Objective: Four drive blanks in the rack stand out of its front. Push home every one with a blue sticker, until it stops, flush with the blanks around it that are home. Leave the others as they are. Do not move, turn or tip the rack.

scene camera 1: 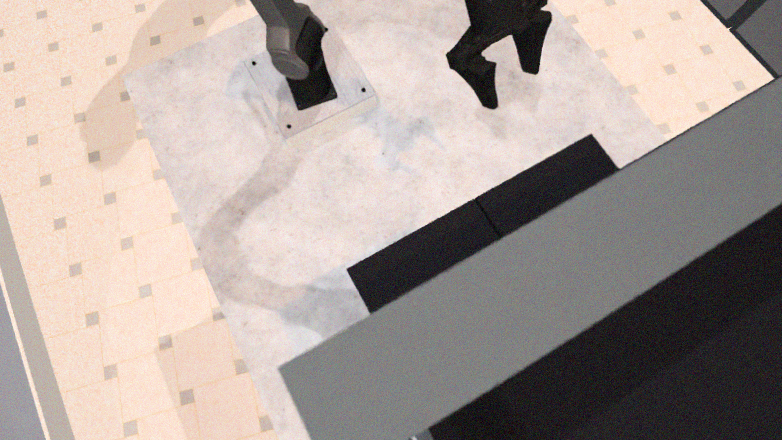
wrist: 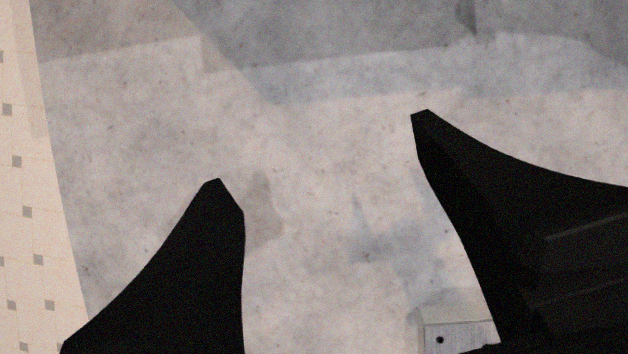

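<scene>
My own gripper is there in the scene at [scene camera 1: 510, 89], and the wrist view has that same gripper too, at [wrist: 319, 167]. I can also see a rack [scene camera 1: 574, 293], though in the wrist view the rack is out of frame.
</scene>
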